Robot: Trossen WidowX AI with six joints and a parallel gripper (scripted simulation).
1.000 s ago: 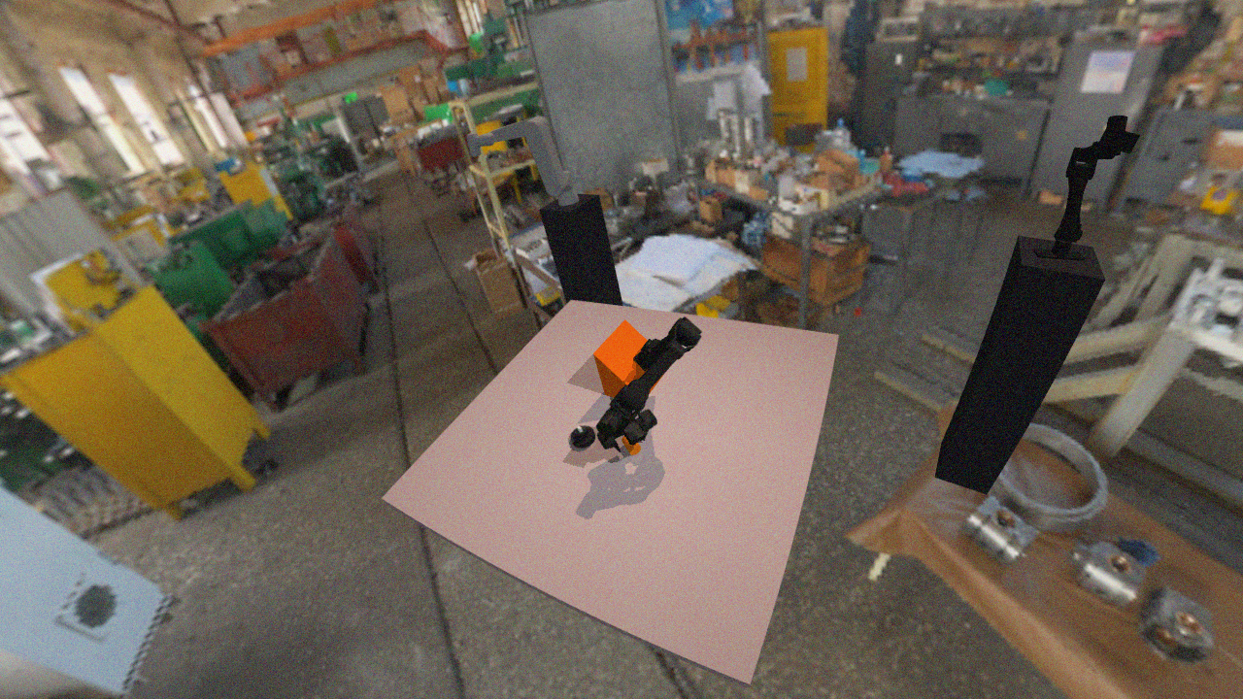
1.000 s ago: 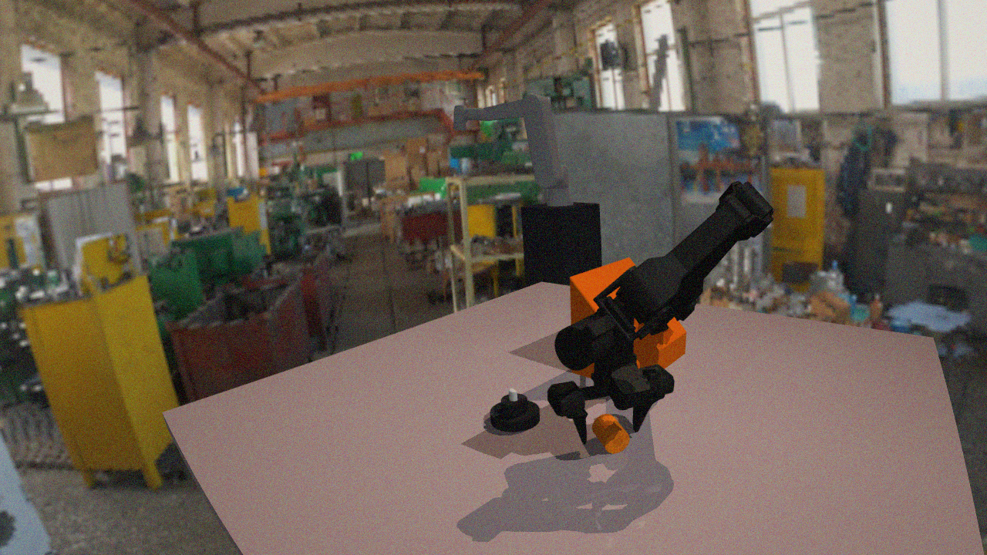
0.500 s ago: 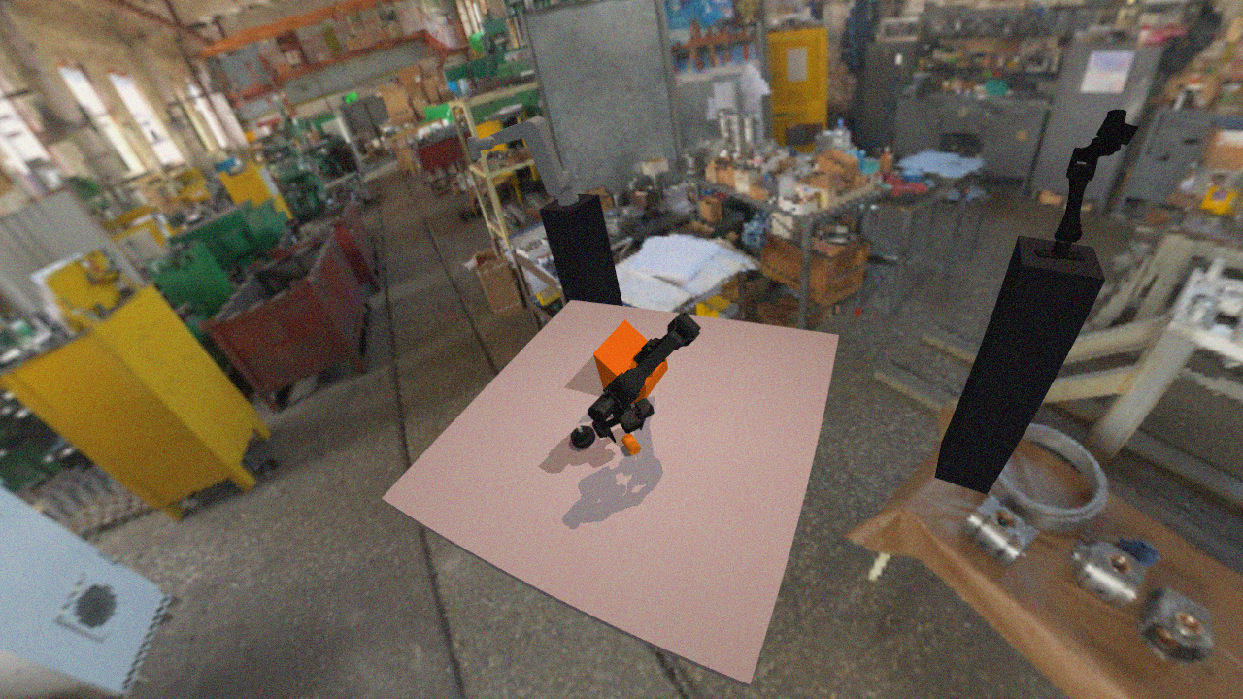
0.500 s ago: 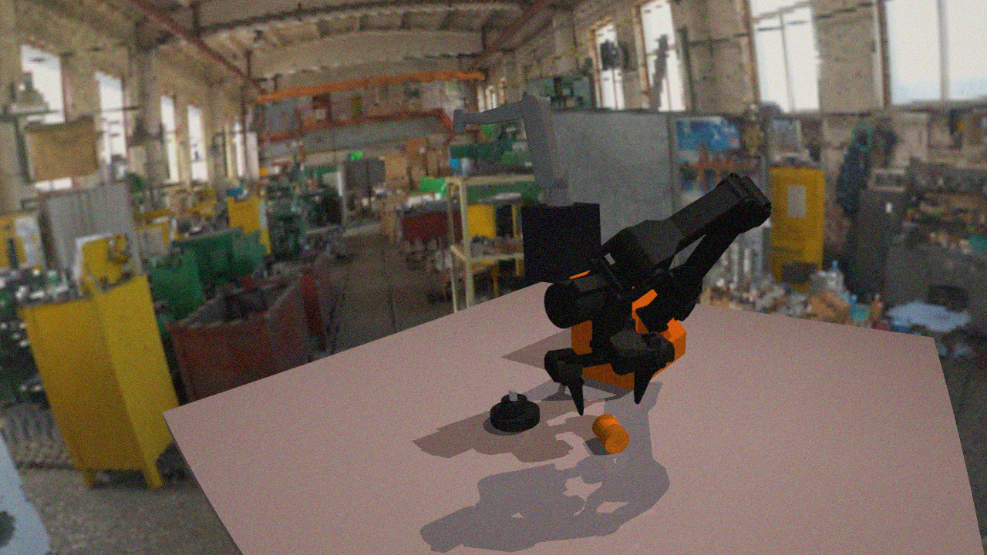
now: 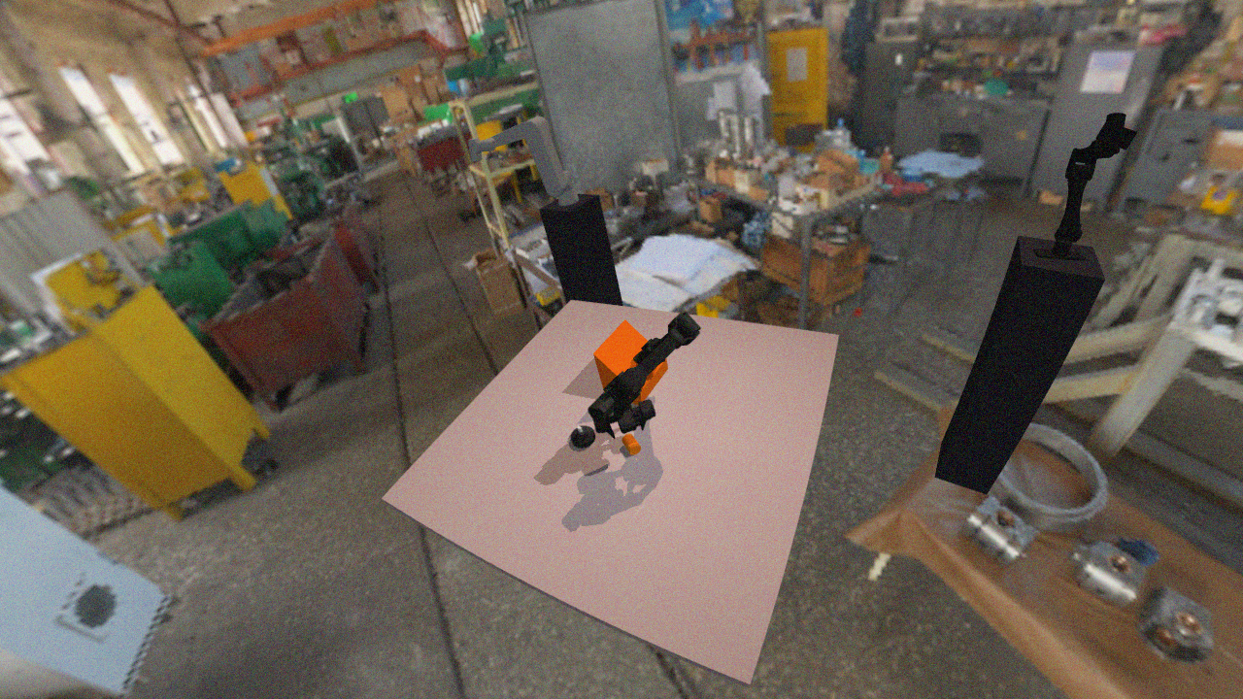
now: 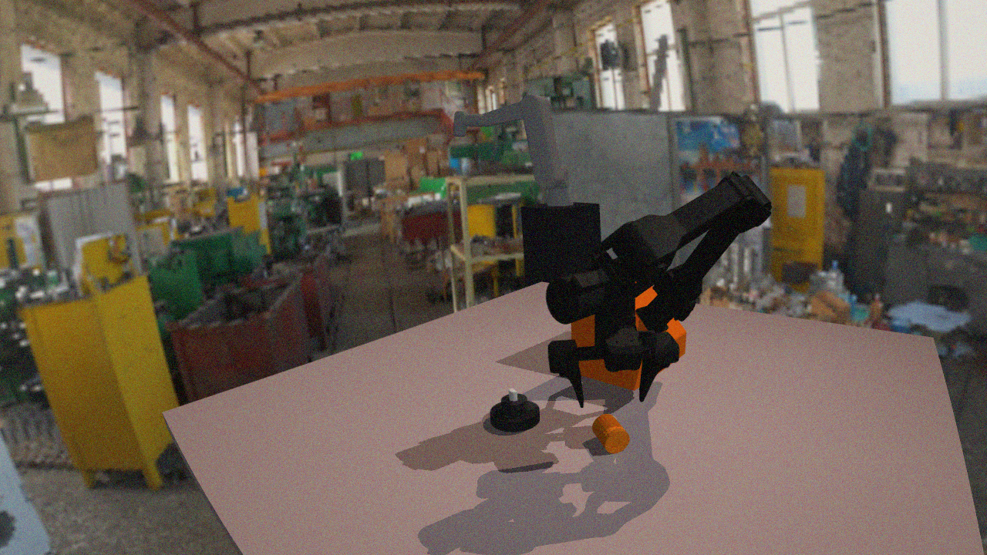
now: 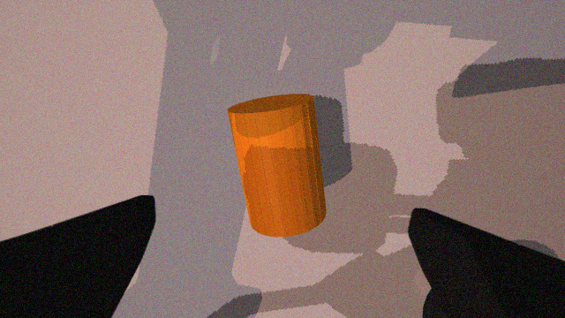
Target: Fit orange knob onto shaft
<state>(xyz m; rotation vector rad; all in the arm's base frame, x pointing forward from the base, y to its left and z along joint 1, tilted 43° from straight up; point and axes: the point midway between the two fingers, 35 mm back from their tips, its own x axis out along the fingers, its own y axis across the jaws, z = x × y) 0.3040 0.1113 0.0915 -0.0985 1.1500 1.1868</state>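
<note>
Right now the orange knob is 1 cm ahead of my gripper tip, 1 cm to the left of it and 5 cm below it. The rest, counted from my gripper tip: black round pedestal (5 cm ahead, 18 cm to the right, 4 cm below).
</note>
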